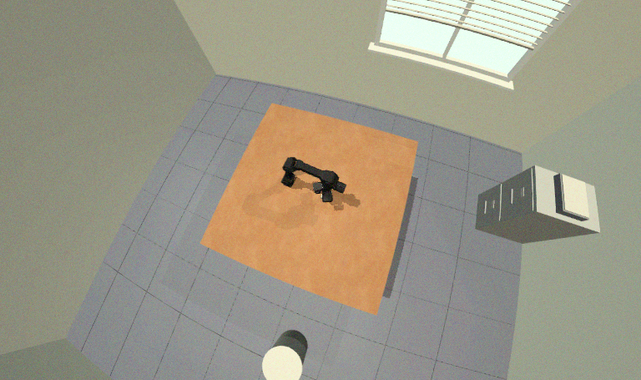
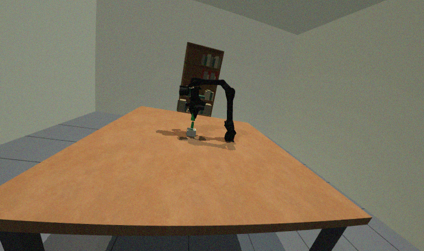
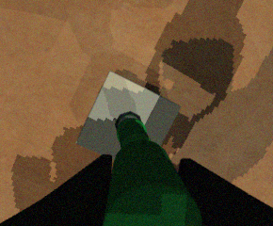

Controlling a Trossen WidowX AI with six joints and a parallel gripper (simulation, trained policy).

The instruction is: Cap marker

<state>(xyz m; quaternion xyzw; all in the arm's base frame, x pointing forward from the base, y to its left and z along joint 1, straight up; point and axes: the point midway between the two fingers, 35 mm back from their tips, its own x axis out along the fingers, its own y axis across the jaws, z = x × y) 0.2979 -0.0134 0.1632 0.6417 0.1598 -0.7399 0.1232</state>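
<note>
My gripper tip is now 11 cm above the white holder block. Round my gripper tip: green cap: 1 cm ahead, 1 cm above.
</note>
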